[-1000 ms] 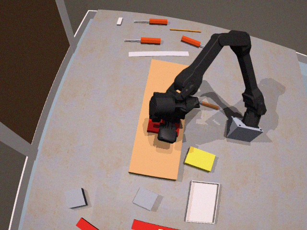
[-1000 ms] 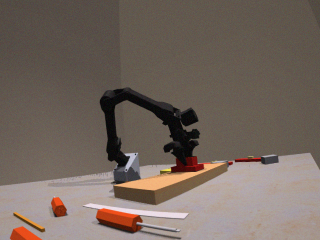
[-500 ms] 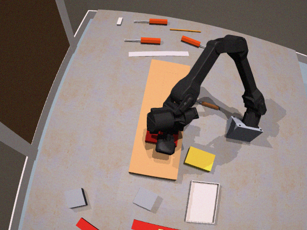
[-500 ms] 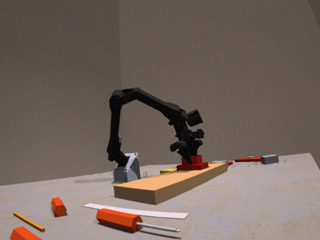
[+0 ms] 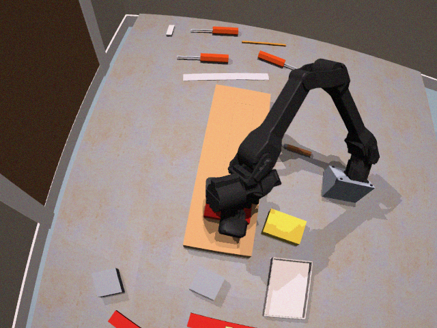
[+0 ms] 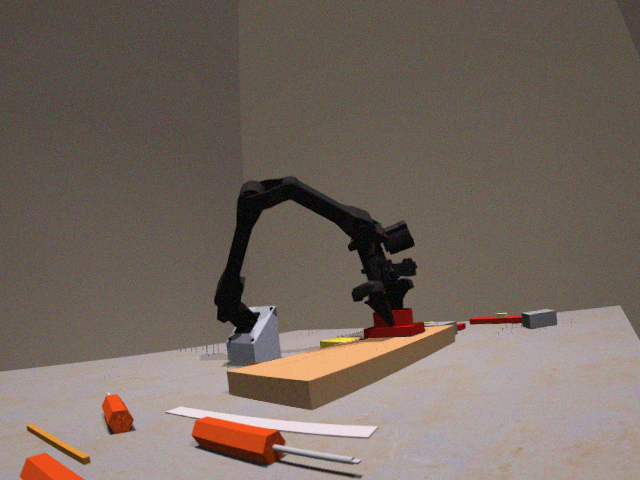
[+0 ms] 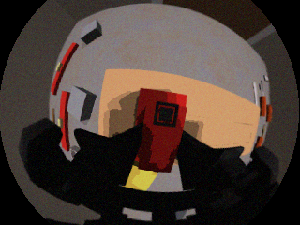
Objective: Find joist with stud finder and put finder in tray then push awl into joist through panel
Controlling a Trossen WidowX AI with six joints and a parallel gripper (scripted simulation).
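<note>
Now: gripper tip 20 cm to the right of the white tray, 20 cm past it and 5 cm above it. From my gripper tip the other things lie so: brown-handled awl: 23 cm to the right, 17 cm behind, 6 cm below; then red stud finder: 2 cm above, 1 cm ahead; then yellow block: 17 cm behind, 5 cm below, 2 cm to the left.
</note>
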